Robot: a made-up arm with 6 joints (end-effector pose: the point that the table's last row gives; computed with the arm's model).
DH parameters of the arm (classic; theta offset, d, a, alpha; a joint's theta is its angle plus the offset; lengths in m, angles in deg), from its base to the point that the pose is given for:
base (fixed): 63.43 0 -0.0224 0
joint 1: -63.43 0.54 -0.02 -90
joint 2: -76.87 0 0.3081 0
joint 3: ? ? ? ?
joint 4: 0 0.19 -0.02 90
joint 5: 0 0.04 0.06 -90
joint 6: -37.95 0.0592 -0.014 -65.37
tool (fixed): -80.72 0.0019 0 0
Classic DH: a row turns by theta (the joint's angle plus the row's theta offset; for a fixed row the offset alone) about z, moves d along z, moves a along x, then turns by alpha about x.
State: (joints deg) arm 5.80 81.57 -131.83 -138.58 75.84 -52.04
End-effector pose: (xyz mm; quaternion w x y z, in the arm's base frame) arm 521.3 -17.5 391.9 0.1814 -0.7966 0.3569 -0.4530
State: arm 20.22 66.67 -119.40 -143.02 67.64 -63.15
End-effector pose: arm 504.7 124.9 473.2 0.1475 -0.8845 0.2068 -0.3914
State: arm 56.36 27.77 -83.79 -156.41 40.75 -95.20
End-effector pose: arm 244.2 324.9 634.2 0.0792 0.9014 0.2956 0.3063
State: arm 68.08 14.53 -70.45 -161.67 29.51 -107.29
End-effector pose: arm 139.4 304.6 662.7 0.1868 0.8027 0.4720 0.3132
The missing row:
joint 3: 76.87 0.01 0.03 -90
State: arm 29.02 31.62 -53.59 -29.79 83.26 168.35
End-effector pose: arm 192.3 114.3 492.0 0.4718 0.5370 -0.2250 -0.6621
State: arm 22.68 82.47 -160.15 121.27 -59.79 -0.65
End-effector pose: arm 439.9 109.1 497.5 0.2276 0.9279 -0.2635 -0.1335
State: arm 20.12 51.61 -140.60 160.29 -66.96 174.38
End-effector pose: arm 393.8 65.2 657.4 0.7309 0.1896 0.6516 -0.0721
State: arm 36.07 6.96 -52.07 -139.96 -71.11 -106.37
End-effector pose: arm 105.0 92.5 703.3 0.0570 0.6109 0.5649 -0.5517
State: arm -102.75 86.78 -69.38 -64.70 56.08 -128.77
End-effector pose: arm -49.5 -197.8 220.2 0.2164 0.0473 0.7464 0.6275
